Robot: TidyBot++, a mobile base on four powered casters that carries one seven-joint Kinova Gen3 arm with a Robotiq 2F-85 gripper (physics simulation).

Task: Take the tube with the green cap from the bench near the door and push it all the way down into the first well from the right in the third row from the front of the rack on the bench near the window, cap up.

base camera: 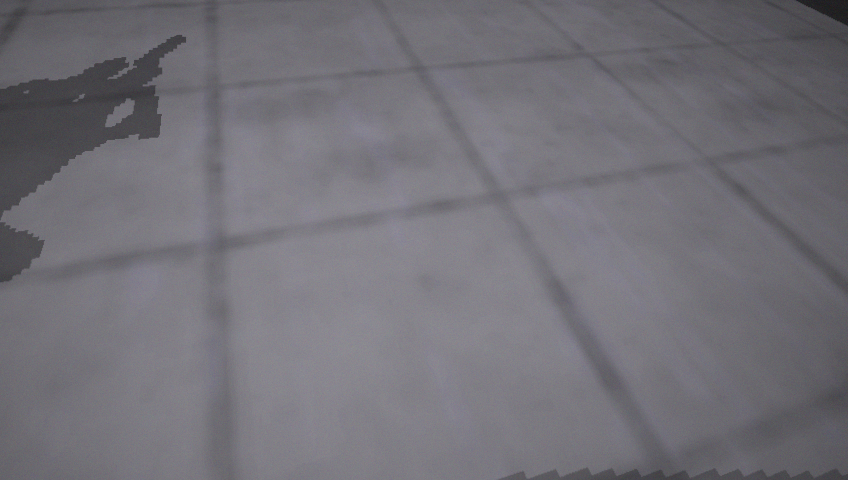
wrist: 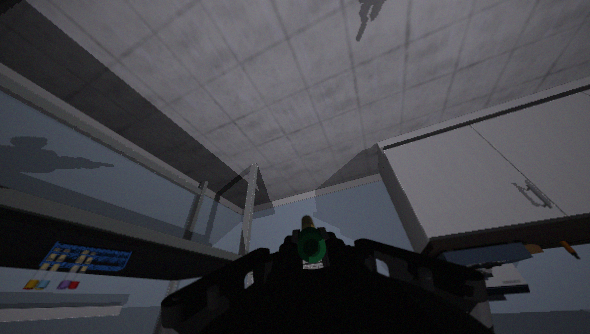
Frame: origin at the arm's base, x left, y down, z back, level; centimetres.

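Where they show: gripper, fingertip midpoint: (wrist: 309, 239).
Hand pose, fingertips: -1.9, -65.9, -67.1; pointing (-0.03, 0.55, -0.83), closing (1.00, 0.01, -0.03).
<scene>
Each offset is from my fingertips to the top centre of the thing, as dx, dy, dz. "pt": to the spot under its first point. Level surfaces: height alone.
The wrist view is upside down, with the floor at the top. My gripper (wrist: 309, 239) is shut on the green-capped tube (wrist: 311, 245), whose cap faces the wrist camera and whose body points away from it. A blue rack {pt -72.6, +11.0, -49.2} (wrist: 123, 261) is at the lower left of the wrist view, on a bench (wrist: 100, 220), well away from my gripper. Several tubes stand in it, with yellow, light blue, purple and red caps. Its separate wells are too small to tell. Neither the gripper nor the tube shows in the base camera view.
White cabinets (wrist: 450, 170) stand at the right of the wrist view, with a blue flat object {pt +90.8, +9.6, -94.2} (wrist: 485, 255) and an orange pen-like object {pt +142.7, +10.6, -102.4} (wrist: 569, 248) on top. A grey bench leg {pt -48.3, +60.4, -109.1} (wrist: 249, 205) stands left of centre. The base camera shows tiled floor {dy +105.6} (base camera: 357, 297) and a shadow.
</scene>
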